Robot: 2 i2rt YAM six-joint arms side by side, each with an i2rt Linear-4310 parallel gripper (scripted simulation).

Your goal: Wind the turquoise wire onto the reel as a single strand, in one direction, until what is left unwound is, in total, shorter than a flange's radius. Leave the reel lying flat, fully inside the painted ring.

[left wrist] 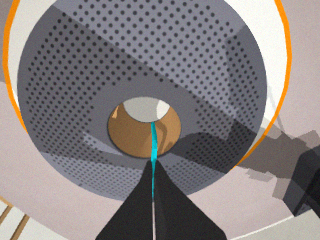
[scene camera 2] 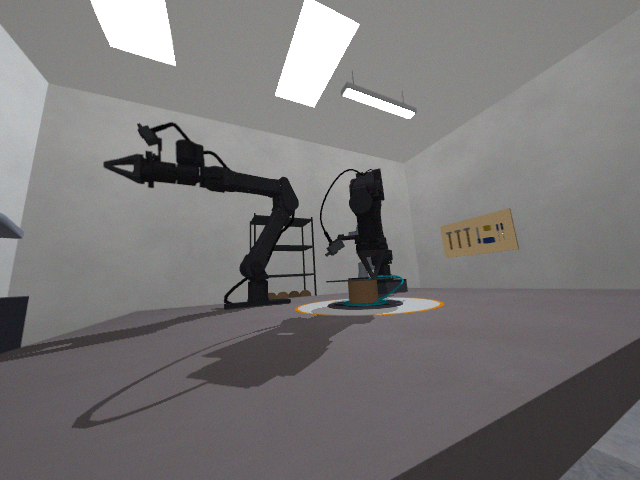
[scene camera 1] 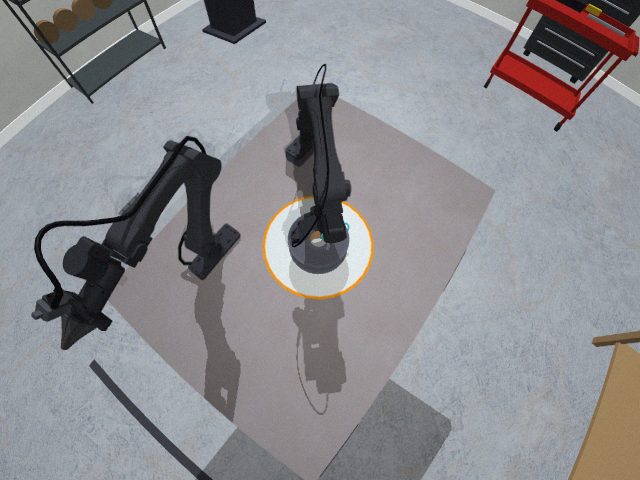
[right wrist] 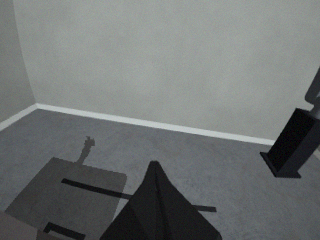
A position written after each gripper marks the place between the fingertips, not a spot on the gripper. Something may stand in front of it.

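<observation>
Scene camera 1 shows the right gripper (scene camera 1: 63, 349). From scene camera 2 come a reel (scene camera 2: 361, 291), the left gripper (scene camera 2: 373, 278) and the right gripper (scene camera 2: 103, 164). The left wrist view takes in the left gripper (left wrist: 152, 165) together with the reel (left wrist: 74, 70), while the right wrist view shows the right gripper (right wrist: 153, 165). In that right wrist view the reel is out of frame.
</observation>
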